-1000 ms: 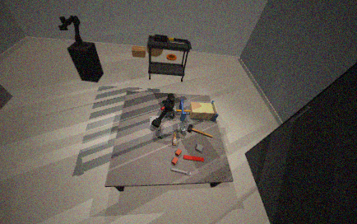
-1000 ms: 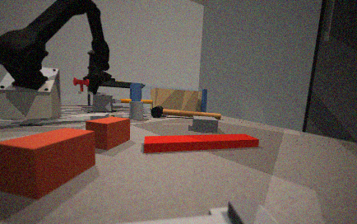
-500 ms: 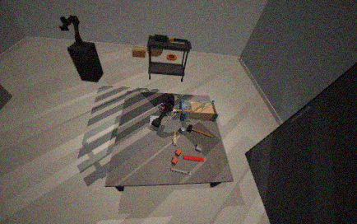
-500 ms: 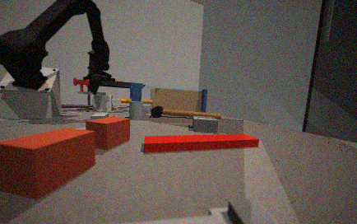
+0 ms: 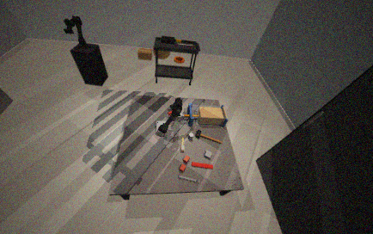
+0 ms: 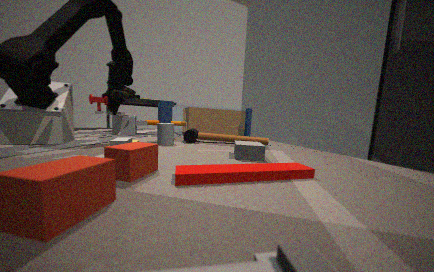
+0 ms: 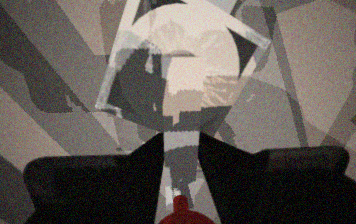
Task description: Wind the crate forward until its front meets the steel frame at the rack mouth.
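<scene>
Now: gripper tip 2 cm below the winch handle, 1 cm to the left of it and 1 cm past it. From my gripper tip the other things lie so: red knob 5 cm behind, 5 cm above, 3 cm to the right; then grey winch 6 cm below, 3 cm ahead, 2 cm to the left; then blue frame 20 cm ahead, 4 cm to the left, 2 cm above.
</scene>
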